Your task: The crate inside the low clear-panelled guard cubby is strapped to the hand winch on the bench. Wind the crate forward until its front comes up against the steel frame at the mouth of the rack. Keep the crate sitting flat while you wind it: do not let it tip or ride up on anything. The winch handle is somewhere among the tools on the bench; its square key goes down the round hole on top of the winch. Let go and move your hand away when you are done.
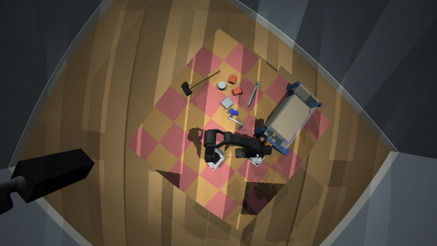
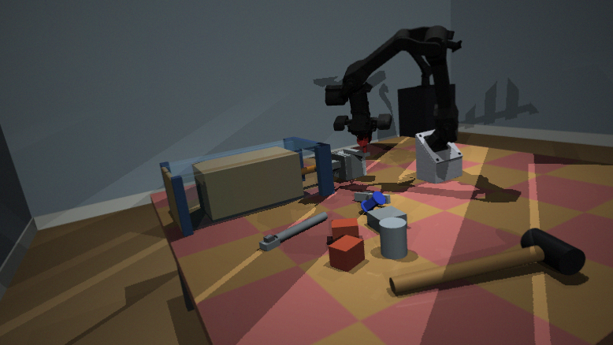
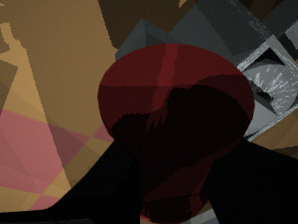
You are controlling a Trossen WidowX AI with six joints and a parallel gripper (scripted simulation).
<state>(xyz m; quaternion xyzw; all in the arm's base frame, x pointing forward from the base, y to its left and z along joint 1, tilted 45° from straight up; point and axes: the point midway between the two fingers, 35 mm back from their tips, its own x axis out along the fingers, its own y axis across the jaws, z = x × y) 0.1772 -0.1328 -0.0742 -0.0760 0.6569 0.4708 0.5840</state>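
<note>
The grey crank arm is 10 mm ahead of my gripper tip, 30 mm to the right of it and 30 mm below it. From my gripper tip the other things lie so: grey winch: 100 mm to the right, 100 mm below; blue-knobbed winch handle: 140 mm ahead, 220 mm to the left, 110 mm below; red knob: 10 mm ahead, 10 mm to the left.
</note>
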